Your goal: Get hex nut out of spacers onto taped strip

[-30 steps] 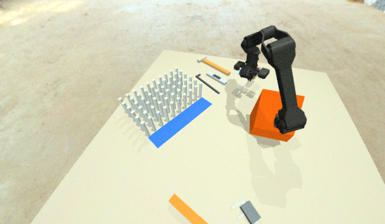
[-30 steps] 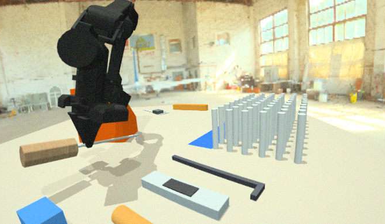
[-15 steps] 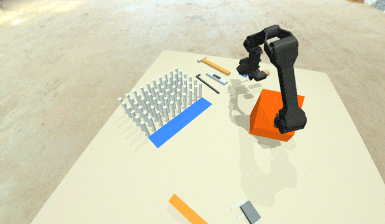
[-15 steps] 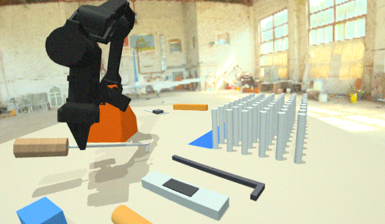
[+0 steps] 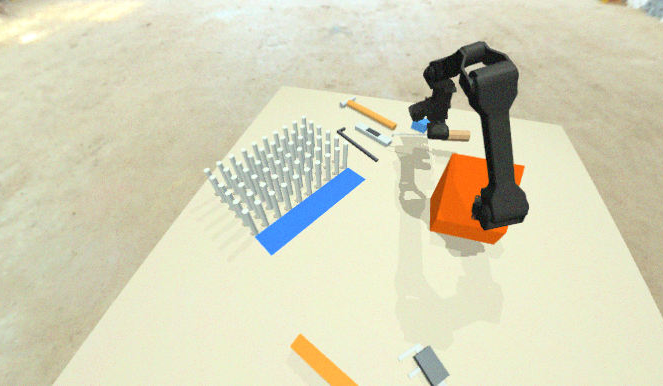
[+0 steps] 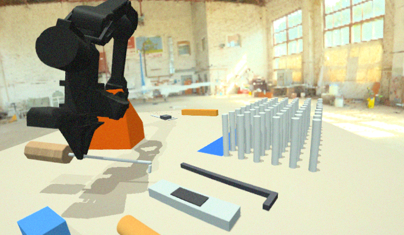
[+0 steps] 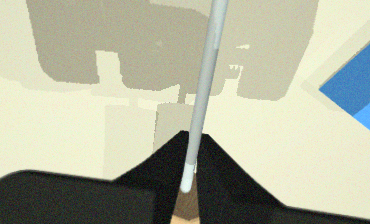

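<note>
Now: gripper tip 14 cm to the left of the blue cube, 5 cm above it and 3 cm short of it. The rest, counted from my gripper tip: orange bar: 75 cm to the left, 19 cm ahead, 5 cm below; blue taped strip: 35 cm ahead, 34 cm to the left, 7 cm below; grey block: 21 cm ahead, 5 cm to the right, 5 cm below.
</note>
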